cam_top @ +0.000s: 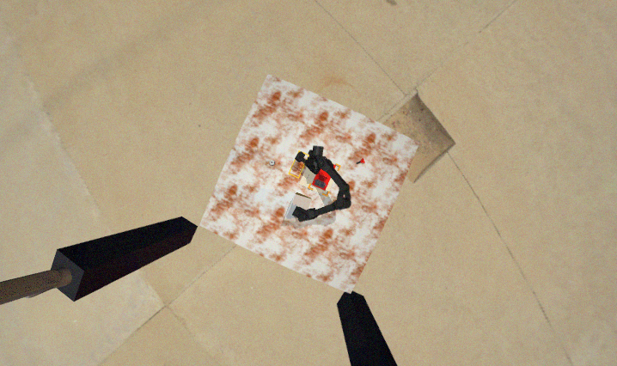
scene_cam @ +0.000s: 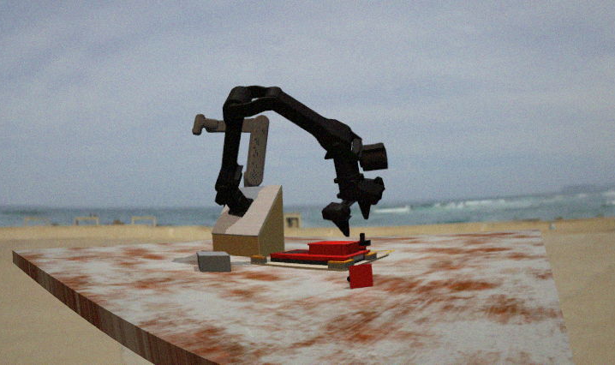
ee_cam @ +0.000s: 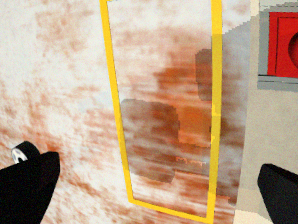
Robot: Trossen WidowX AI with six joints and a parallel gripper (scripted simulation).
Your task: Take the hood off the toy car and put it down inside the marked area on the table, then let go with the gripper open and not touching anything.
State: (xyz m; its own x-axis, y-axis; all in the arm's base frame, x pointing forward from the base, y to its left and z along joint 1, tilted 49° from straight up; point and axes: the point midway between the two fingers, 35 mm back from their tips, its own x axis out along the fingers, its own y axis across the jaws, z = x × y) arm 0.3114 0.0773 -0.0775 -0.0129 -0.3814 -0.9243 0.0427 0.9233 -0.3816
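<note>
Now: the red hood 4 cm ahead of my gripper tip, 17 cm to the right of it and 3 cm below it.
</note>
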